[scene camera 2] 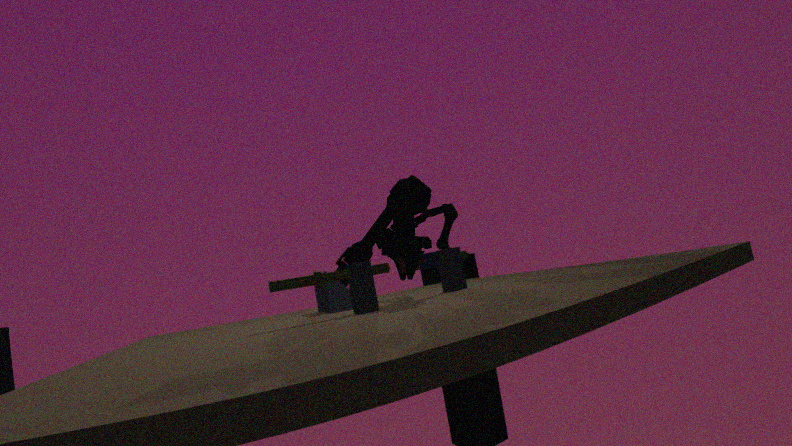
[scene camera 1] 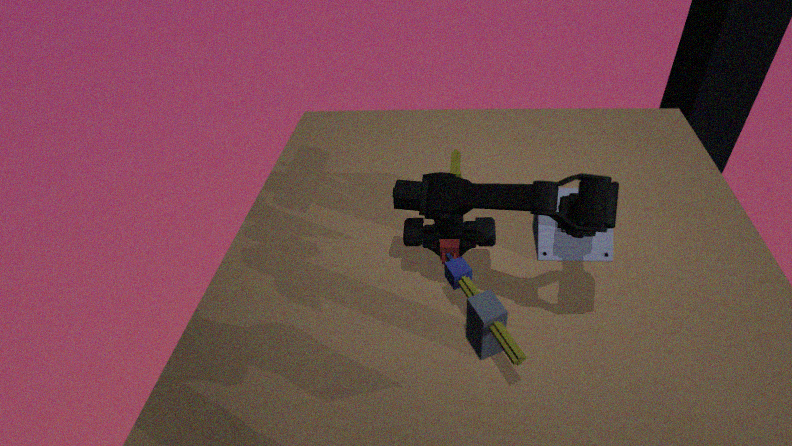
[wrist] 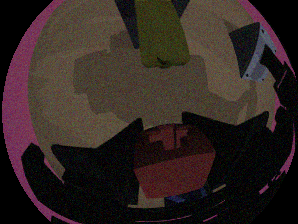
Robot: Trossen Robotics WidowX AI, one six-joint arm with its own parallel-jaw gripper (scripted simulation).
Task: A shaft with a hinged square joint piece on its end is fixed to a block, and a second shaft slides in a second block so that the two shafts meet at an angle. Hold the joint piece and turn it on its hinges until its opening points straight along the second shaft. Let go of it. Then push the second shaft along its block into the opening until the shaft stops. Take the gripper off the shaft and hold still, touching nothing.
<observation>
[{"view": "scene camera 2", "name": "my gripper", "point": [406, 279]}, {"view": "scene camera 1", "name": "my gripper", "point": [450, 255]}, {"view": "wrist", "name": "my gripper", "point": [162, 119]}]
</observation>
